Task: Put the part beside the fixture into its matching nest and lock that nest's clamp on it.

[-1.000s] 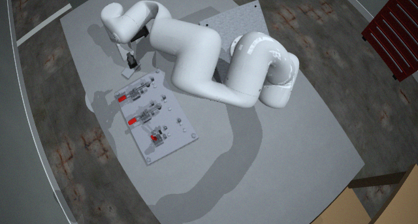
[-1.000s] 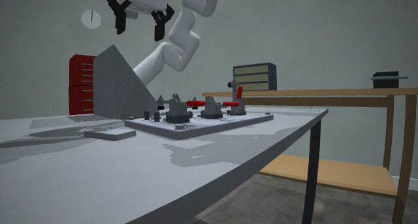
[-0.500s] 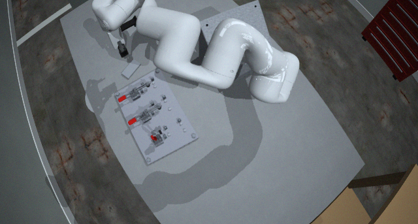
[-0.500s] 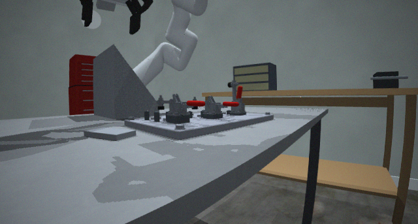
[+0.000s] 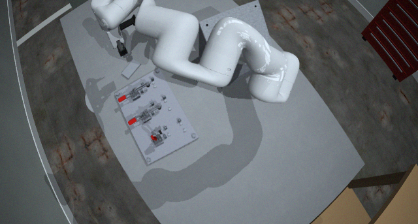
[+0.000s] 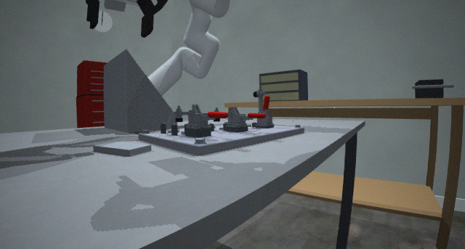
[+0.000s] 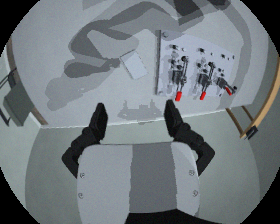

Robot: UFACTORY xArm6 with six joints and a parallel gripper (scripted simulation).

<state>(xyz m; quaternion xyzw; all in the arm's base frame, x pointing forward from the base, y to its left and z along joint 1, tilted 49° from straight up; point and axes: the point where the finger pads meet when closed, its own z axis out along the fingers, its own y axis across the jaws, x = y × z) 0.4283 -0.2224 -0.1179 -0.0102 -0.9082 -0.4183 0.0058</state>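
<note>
Now: hand 21 cm above the grey part. Round my hand: grey fixture plate (25 cm to the left, 21 cm below, 1 cm ahead).
</note>
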